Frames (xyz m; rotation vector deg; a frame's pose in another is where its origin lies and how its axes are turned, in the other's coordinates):
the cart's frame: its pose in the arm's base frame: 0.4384 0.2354 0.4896 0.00 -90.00 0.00
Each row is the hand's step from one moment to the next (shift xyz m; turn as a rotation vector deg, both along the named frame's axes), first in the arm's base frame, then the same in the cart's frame.
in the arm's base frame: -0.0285 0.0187 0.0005 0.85 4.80 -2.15
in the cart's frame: 0.0005 0.0187 0.0285 -2.15 4.80 -0.85
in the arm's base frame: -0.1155 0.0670 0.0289 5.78 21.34 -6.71
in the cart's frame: 0.0289 0.0670 0.1155 -6.71 21.34 -5.78
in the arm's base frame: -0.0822 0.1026 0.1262 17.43 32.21 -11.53
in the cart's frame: 0.1262 0.1026 0.0822 -11.53 32.21 -17.43
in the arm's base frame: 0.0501 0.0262 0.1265 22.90 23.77 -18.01
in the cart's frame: 0.1265 0.0262 -0.0501 -18.01 23.77 -22.90
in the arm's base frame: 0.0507 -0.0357 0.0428 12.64 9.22 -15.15
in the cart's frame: 0.0428 -0.0357 -0.0507 -15.15 9.22 -12.64
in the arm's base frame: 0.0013 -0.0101 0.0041 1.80 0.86 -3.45
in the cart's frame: 0.0041 -0.0101 -0.0013 -3.45 0.86 -1.80
